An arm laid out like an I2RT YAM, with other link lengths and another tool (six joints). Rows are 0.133 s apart.
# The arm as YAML. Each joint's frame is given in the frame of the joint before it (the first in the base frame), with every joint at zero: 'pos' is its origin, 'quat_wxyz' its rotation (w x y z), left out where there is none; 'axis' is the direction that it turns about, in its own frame. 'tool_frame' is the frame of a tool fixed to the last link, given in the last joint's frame.
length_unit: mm
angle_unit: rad
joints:
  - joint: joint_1
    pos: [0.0, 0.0, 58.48]
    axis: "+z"
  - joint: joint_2
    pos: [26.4, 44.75, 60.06]
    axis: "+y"
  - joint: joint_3
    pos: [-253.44, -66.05, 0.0]
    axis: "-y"
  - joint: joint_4
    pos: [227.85, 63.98, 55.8]
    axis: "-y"
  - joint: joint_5
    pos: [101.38, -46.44, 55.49]
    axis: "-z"
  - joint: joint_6
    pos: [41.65, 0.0, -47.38]
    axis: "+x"
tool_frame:
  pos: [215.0, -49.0, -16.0]
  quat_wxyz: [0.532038, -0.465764, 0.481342, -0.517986]
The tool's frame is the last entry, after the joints.
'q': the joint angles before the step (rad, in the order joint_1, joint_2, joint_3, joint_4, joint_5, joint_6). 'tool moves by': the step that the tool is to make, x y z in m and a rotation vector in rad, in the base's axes. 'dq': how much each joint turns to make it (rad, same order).
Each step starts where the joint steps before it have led.
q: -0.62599 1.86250 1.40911 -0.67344 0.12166 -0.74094
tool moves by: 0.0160 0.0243 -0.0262 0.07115 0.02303 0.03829
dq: 0.03772 0.06946 0.03799 -0.02983 -0.04171 0.01774
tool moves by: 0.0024 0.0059 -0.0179 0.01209 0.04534 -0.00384
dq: 0.02537 0.06413 0.03807 -0.02060 0.02388 0.02232
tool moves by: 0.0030 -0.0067 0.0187 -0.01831 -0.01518 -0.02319
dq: 0.00000 -0.01110 0.04954 -0.04019 0.01482 0.01943
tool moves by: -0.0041 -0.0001 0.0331 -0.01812 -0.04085 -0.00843
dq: -0.00724 -0.08434 -0.00193 -0.03864 -0.00573 0.00358
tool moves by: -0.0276 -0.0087 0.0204 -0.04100 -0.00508 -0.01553
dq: -0.03675 -0.10728 -0.08222 0.00589 0.02005 -0.03229
